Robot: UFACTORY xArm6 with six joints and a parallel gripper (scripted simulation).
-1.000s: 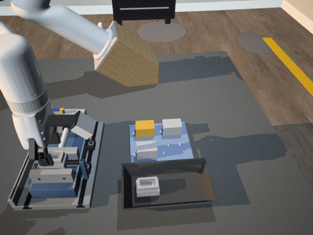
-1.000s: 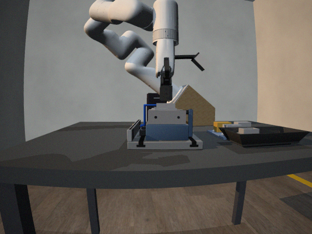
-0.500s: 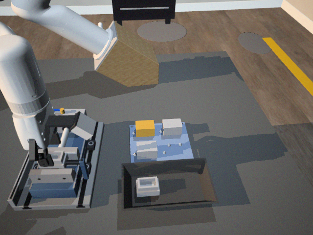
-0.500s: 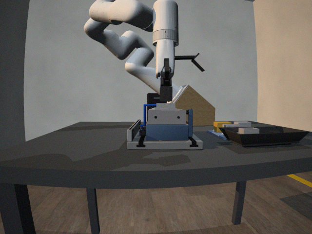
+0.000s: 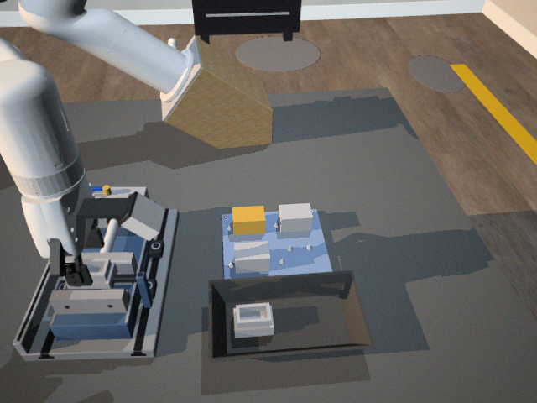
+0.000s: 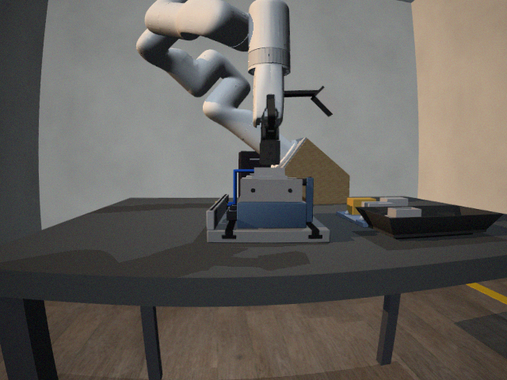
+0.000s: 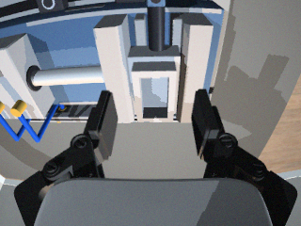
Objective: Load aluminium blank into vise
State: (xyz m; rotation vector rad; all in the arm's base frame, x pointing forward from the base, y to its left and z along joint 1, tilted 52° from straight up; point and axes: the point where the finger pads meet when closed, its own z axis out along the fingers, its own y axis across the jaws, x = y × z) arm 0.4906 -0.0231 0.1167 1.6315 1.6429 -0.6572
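Right now the fixed jaw is 6 cm below my hand and 3 cm ahead of it. Also, from my hand: cylinder block (16 cm behind, 6 cm below, 1 cm to the left); then work stop rod (5 cm to the left, 5 cm below, 1 cm ahead); then cylinder rod (8 cm behind, 6 cm below, 1 cm to the left).
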